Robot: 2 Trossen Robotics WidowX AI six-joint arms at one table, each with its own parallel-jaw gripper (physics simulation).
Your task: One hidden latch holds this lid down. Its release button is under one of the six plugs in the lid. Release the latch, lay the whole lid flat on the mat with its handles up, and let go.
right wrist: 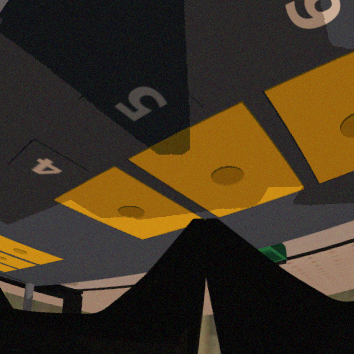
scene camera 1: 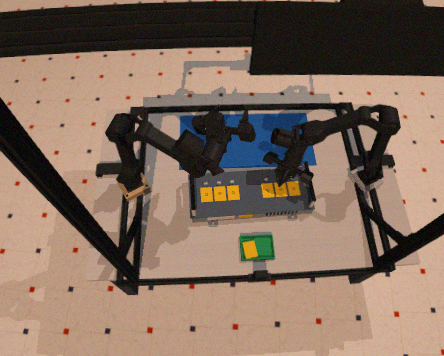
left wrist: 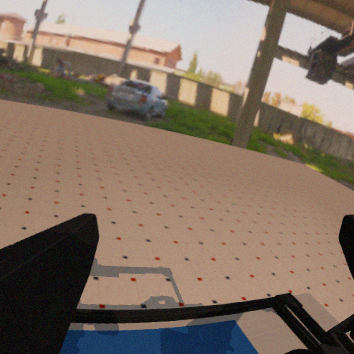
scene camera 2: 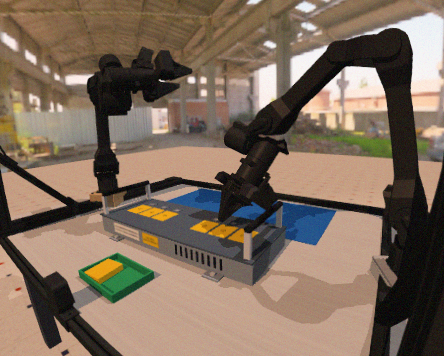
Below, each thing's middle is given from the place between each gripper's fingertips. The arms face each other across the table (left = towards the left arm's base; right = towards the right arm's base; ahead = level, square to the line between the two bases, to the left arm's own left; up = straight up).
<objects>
The blue mat (scene camera 1: 240, 154) is 40 cm below my left hand, 15 cm ahead of it and 9 cm to the right of it. Round my left hand: green tray (scene camera 2: 133, 276) (40 cm below, 32 cm behind, 9 cm to the right).
Right now the green tray is 21 cm behind my right hand, 10 cm to the left of it and 6 cm below it. The rest, counted from my right hand: blue mat 26 cm ahead, 10 cm to the left, 7 cm below.
</objects>
